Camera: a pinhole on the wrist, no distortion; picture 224 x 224 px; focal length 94.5 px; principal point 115.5 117.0 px. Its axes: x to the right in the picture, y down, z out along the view. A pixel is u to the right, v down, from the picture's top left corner.
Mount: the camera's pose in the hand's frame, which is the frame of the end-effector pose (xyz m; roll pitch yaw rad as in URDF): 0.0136 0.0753 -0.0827 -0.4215 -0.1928 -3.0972
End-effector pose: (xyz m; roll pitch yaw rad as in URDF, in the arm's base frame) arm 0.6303 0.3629 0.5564 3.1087 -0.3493 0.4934
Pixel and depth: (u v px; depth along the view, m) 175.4 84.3 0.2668
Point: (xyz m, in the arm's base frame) 0.6424 0.3094 0.3125
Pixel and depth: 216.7 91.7 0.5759
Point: 0.4129 0.2701 -0.1830
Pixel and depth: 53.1 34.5 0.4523
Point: 1.2270 0.3635 0.3066
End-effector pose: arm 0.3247 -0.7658 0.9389 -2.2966 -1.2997 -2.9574
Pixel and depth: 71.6 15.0 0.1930
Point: 0.0494 -0.8063 1.0138
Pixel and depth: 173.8 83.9 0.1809
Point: 0.2317 -0.8414 0.8489
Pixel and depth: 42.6 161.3 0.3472
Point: 0.3481 -0.9822 1.2841
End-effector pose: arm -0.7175 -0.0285 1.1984 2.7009 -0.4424 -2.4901
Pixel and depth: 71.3 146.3 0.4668
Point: -0.9806 -0.3699 1.0491
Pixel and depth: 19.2 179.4 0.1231
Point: -0.7967 -0.1534 1.2730
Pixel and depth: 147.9 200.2 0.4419
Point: -0.5892 -0.3593 0.8398
